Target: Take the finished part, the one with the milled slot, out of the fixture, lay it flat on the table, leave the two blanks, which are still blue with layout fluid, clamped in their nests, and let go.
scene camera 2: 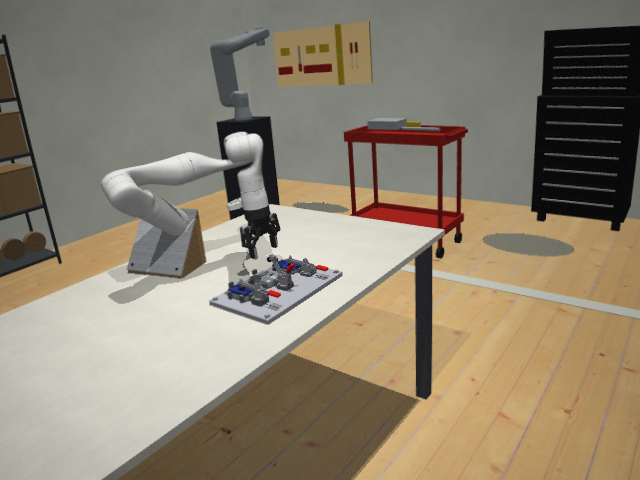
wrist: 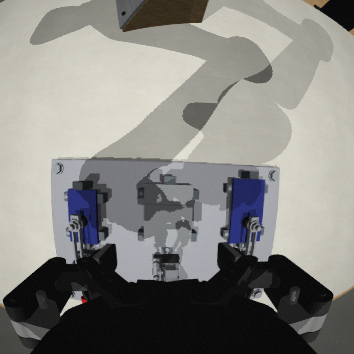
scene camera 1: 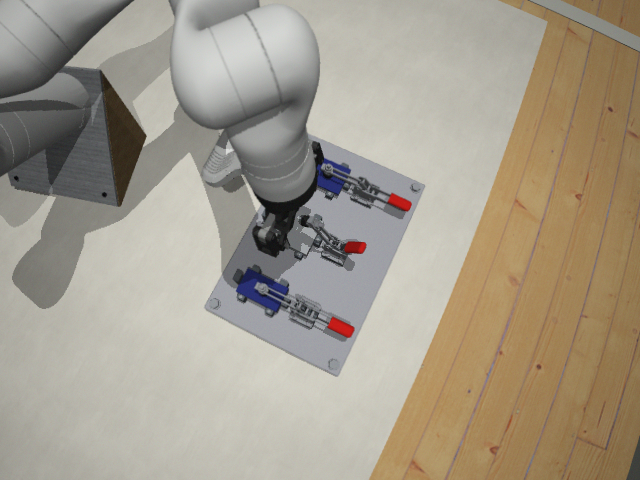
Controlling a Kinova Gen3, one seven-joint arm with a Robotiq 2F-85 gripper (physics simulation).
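Pixels of known places: gripper, between the fingertips: (scene camera 2: 264, 253) (wrist: 166, 255) (scene camera 1: 296, 215); arm's base, origin of its link: (scene camera 2: 177, 223) (scene camera 1: 66, 101).
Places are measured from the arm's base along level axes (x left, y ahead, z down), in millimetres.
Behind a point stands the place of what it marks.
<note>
The grey finished part (scene camera 1: 300, 240) @(z 119, x -17, y 416 mm) (scene camera 2: 267, 279) @(z 119, x -19, y 417 mm) (wrist: 170, 212) @(z 119, x 0, y 389 mm) lies in the middle nest of the fixture plate (scene camera 1: 356, 291) @(z 140, x -50, y 528 mm) (scene camera 2: 310, 287) @(z 140, x 30, y 540 mm) (wrist: 212, 172) @(z 140, x 58, y 339 mm); a line crosses its face in the wrist view, but shadow blurs the slot. The middle clamp (scene camera 1: 330, 242) @(z 93, x -8, y 461 mm) (scene camera 2: 283, 276) @(z 101, x -11, y 475 mm) (wrist: 166, 265) @(z 51, x -7, y 426 mm) is raised off it. Blue blanks sit in the outer nests under closed clamps: one (scene camera 1: 248, 284) @(z 114, x -115, y 376 mm) (scene camera 2: 239, 289) (wrist: 75, 202) @(z 114, x -121, y 380 mm), the other (scene camera 1: 333, 184) @(z 124, x 94, y 422 mm) (scene camera 2: 290, 265) (wrist: 247, 200) @(z 124, x 106, y 376 mm). My gripper (scene camera 1: 289, 212) @(z 38, x -8, y 409 mm) (scene camera 2: 263, 249) @(z 38, x -8, y 409 mm) (wrist: 166, 255) @(z 38, x -8, y 409 mm) is open and empty above the plate, fingers spread along the row of nests.
Red clamp handles (scene camera 1: 341, 327) @(z 94, x -116, y 530 mm) (scene camera 1: 355, 247) @(z 64, x -7, y 501 mm) (scene camera 1: 399, 202) @(z 104, x 102, y 533 mm) point away from the robot's base; the middle one stands raised. The wedge-shaped base mount (scene camera 1: 121, 155) @(z 99, x -17, y 74 mm) (scene camera 2: 165, 248) @(z 73, x -61, y -8 mm) (wrist: 162, 12) @(z 122, x -19, y 75 mm) is behind the fixture. The pale table (scene camera 1: 155, 387) @(z 155, x -324, y 307 mm) (scene camera 2: 129, 361) @(z 155, x -487, y 368 mm) surrounds the plate.
</note>
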